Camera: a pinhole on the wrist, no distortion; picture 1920 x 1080 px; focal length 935.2 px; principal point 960.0 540.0 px. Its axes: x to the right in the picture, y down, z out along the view. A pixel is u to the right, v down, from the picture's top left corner.
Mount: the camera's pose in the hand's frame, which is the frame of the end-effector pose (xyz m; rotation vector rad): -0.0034 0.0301 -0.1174 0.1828 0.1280 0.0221
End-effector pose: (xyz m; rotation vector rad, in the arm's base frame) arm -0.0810 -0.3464 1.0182 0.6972 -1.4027 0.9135
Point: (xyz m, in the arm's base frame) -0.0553 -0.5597 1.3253
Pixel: 1544 199
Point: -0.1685 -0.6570 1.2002
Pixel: 1139 442
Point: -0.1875 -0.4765 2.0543
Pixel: outside the picture
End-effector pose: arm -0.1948 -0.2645 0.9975 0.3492 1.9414 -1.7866
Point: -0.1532 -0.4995 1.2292
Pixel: 529 110
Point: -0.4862 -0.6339 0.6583
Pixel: 1767 835
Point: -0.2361 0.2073 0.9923
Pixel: behind the camera
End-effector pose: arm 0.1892 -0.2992 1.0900 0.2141 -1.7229 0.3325
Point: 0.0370 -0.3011 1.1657
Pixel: 1231 740
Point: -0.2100 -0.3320 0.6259
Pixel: 99 967
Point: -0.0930 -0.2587 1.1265
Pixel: 1092 971
